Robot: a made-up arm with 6 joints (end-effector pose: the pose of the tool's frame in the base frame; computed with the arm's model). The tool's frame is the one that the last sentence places.
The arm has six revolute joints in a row. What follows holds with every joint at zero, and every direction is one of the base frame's.
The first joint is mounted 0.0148 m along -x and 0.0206 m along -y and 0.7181 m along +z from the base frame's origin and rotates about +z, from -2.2 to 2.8 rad.
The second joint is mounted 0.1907 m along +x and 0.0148 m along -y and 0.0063 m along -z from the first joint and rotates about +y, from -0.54 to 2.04 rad.
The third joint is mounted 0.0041 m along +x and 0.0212 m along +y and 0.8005 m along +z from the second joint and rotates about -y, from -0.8 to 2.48 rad.
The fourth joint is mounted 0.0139 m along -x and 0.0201 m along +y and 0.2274 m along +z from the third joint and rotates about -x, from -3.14 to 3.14 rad.
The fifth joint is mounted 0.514 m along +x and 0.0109 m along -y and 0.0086 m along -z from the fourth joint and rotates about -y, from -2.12 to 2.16 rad.
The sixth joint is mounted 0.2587 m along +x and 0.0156 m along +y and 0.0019 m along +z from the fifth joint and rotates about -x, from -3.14 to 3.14 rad.
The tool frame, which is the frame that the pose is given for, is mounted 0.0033 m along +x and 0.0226 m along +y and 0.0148 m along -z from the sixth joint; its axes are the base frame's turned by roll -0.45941, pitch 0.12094 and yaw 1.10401 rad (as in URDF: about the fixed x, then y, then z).
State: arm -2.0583 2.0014 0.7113 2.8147 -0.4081 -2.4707
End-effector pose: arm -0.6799 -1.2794 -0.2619 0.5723 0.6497 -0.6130
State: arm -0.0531 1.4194 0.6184 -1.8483 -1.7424 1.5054
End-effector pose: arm 1.4919 0.1816 0.7195 0.8466 -0.7063 2.3109
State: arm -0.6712 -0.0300 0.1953 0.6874 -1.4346 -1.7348
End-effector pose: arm 0.4652 -0.5670 1.6503 0.4884 -0.2186 -0.8799
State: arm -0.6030 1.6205 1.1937 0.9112 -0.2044 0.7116
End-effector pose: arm 1.4017 -1.0366 0.5074 -1.0199 1.5824 1.0794
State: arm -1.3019 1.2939 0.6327 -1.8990 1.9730 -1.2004
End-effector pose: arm 0.1614 -1.3965 0.8345 -1.5915 -1.5013 -1.8495
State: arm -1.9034 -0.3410 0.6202 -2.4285 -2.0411 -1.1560
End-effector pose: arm 0.2111 0.1153 2.0410 1.1904 -0.6351 1.2446
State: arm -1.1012 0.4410 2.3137 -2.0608 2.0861 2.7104
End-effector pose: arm -0.0047 -0.3811 1.7517 0.0028 -0.3887 -1.1122
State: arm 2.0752 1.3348 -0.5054 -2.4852 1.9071 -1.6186
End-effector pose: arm -0.3469 0.8473 0.5042 0.3601 -1.3827 0.7263
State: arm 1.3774 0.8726 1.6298 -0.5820 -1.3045 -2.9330
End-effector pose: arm 0.0695 1.2171 1.6323 2.1188 1.0557 0.0650
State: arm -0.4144 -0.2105 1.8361 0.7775 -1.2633 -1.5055
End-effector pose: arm -0.3237 -0.0320 2.0150 -0.1584 -1.7815 -0.0011
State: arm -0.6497 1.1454 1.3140 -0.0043 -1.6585 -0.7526
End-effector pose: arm 1.1400 -0.8239 1.0776 1.0232 0.5132 0.0172
